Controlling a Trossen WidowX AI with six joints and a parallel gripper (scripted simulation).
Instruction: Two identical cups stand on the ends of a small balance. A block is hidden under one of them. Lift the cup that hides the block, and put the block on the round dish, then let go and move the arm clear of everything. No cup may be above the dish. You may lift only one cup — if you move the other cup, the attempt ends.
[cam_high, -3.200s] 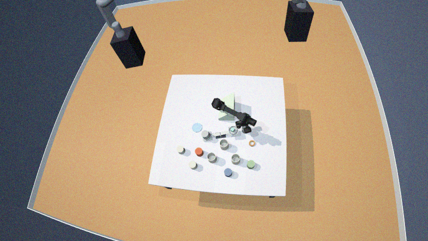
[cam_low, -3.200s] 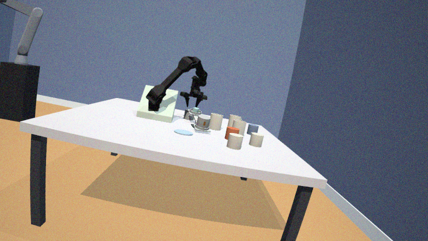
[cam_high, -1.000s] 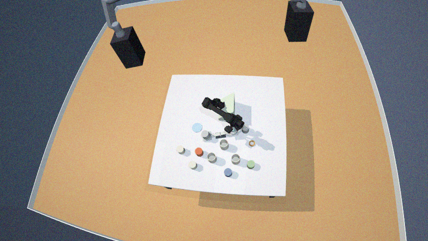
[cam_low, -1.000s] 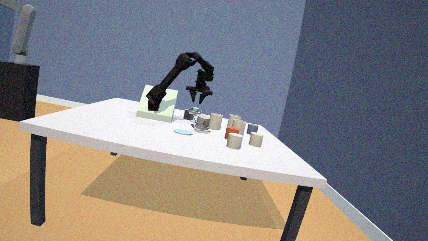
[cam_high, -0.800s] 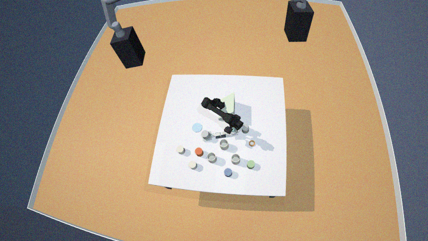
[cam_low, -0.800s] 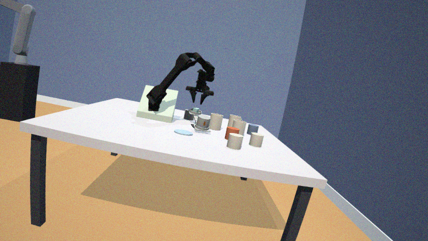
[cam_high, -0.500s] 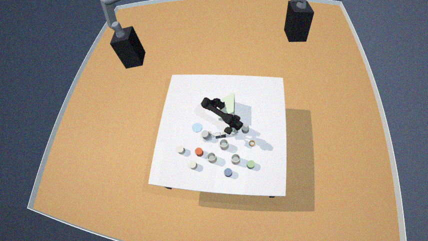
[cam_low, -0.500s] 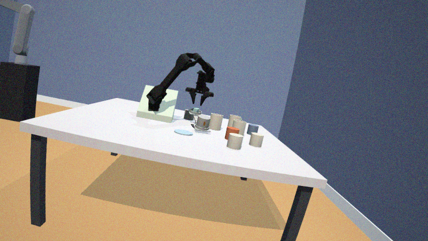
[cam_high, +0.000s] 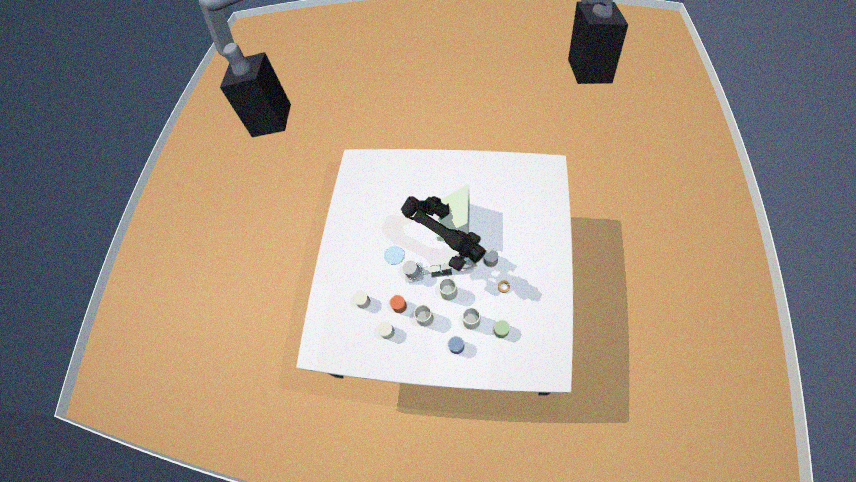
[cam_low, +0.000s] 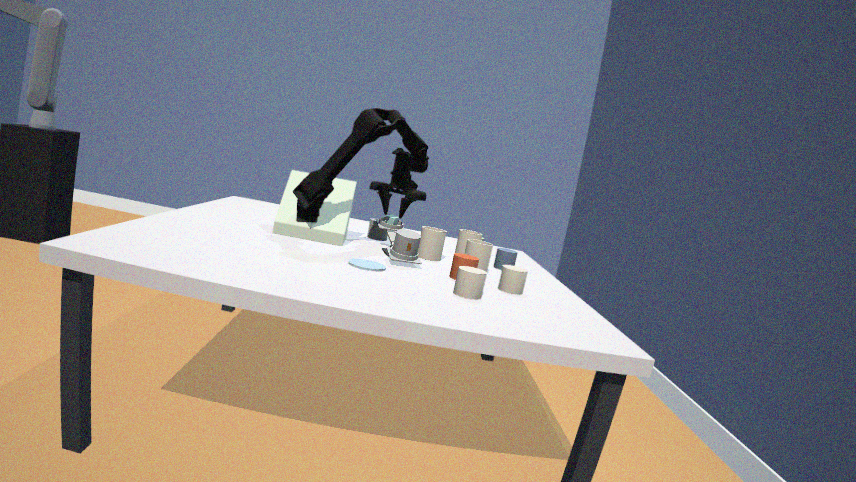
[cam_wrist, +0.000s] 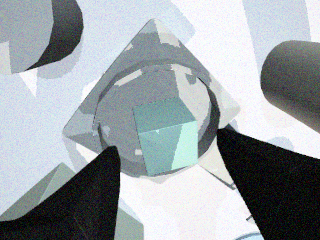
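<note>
My gripper tip is now 1 cm above the teal block. The rest, counted from my gripper tip: orange cylinder (34 cm to the right, 18 cm ahead, 6 cm below); then grey cup (14 cm to the left, 6 cm below, 2 cm behind); then pale blue dish (35 cm to the right, 10 cm below, 10 cm behind).
</note>
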